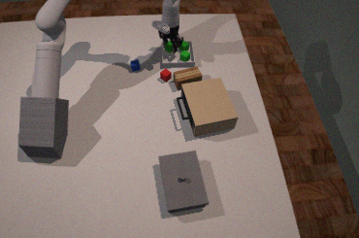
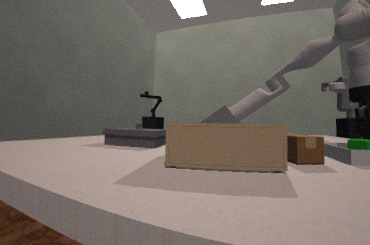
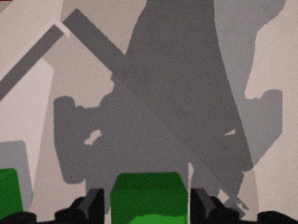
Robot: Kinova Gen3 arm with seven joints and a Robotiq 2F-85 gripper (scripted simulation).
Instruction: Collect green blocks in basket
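Right now the basket is 3 cm ahead of my hand, 3 cm to the right of it and 2 cm below it. Also, from my hand: blue block (16 cm behind, 10 cm to the right, 1 cm below); then cardboard box (6 cm ahead, 20 cm to the right, 1 cm above); then red block (3 cm behind, 17 cm to the right, 1 cm below).
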